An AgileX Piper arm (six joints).
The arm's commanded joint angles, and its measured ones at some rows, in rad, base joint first. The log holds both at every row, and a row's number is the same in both.
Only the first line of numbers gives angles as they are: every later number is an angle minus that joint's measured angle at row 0.
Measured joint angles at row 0:
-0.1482 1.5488 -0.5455 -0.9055 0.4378 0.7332
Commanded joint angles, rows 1 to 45:
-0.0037 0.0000 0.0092 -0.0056 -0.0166 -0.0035
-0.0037 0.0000 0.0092 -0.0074 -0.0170 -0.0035
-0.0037 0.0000 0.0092 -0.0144 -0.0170 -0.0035
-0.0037 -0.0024 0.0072 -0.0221 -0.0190 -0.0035
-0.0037 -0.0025 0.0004 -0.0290 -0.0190 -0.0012
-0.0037 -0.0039 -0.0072 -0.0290 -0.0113 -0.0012
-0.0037 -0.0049 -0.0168 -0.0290 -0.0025 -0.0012
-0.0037 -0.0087 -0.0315 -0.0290 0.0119 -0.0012
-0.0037 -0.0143 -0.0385 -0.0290 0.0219 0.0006
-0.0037 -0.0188 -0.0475 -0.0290 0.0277 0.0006
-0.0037 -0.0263 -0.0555 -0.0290 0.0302 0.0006
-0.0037 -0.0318 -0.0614 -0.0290 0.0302 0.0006
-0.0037 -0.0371 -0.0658 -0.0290 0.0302 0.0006
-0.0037 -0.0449 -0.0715 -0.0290 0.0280 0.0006
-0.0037 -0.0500 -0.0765 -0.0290 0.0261 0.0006
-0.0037 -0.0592 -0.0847 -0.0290 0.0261 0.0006
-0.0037 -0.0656 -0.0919 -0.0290 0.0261 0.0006
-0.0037 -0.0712 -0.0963 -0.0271 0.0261 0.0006
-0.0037 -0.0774 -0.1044 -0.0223 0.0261 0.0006
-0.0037 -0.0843 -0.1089 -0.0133 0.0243 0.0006
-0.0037 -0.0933 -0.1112 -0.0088 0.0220 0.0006
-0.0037 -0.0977 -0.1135 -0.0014 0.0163 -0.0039
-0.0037 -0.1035 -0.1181 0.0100 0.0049 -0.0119
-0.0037 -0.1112 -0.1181 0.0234 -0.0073 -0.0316
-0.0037 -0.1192 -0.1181 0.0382 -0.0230 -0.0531
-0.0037 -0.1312 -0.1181 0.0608 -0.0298 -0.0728
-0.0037 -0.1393 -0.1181 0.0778 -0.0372 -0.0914
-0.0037 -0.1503 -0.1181 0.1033 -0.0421 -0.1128
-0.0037 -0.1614 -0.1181 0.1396 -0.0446 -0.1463
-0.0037 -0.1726 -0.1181 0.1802 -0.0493 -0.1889
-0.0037 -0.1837 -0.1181 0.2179 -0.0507 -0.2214
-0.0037 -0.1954 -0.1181 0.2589 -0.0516 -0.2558
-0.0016 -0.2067 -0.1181 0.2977 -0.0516 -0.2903
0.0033 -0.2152 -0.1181 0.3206 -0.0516 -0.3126
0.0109 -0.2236 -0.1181 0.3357 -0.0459 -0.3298
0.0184 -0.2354 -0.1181 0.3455 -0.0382 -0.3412
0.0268 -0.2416 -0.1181 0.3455 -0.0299 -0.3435
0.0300 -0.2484 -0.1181 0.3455 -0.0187 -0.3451
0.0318 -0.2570 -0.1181 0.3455 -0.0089 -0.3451
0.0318 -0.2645 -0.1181 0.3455 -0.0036 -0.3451
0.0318 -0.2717 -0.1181 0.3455 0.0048 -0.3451
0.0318 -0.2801 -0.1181 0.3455 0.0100 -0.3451
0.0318 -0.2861 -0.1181 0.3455 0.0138 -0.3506
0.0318 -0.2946 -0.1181 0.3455 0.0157 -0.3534
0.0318 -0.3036 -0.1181 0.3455 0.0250 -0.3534
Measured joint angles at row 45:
0.0302 -0.2676 -0.1141 0.3480 -0.0172 -0.3373
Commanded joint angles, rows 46 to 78:
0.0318 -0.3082 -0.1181 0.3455 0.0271 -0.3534
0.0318 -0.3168 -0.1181 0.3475 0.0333 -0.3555
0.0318 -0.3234 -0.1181 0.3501 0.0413 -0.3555
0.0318 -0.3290 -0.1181 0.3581 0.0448 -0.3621
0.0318 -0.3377 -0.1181 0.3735 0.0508 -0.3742
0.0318 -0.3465 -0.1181 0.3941 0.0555 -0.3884
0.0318 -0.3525 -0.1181 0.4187 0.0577 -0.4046
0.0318 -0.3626 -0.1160 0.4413 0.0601 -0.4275
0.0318 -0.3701 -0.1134 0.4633 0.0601 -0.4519
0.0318 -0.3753 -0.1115 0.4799 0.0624 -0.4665
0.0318 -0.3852 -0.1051 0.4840 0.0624 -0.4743
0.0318 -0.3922 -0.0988 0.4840 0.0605 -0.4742
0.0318 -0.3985 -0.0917 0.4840 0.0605 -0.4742
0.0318 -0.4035 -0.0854 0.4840 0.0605 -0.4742
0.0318 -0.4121 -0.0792 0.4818 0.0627 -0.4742
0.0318 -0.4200 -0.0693 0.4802 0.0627 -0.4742
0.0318 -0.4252 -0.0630 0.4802 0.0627 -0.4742
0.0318 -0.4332 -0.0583 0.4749 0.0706 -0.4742
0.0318 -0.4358 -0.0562 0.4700 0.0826 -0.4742
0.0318 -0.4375 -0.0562 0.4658 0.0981 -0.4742
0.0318 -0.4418 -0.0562 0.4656 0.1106 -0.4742
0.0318 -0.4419 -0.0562 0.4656 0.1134 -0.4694
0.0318 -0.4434 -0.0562 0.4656 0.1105 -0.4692
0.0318 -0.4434 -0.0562 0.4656 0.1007 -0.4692
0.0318 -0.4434 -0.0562 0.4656 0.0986 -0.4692
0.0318 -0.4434 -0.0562 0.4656 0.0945 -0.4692
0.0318 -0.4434 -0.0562 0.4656 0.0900 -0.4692
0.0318 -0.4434 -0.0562 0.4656 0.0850 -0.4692
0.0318 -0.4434 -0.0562 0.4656 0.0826 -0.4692
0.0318 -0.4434 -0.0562 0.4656 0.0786 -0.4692
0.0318 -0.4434 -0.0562 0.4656 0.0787 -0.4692
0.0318 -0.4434 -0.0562 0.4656 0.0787 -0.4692
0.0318 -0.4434 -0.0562 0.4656 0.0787 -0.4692
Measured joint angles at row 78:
0.0316 -0.4367 -0.0620 0.4777 0.0732 -0.4639
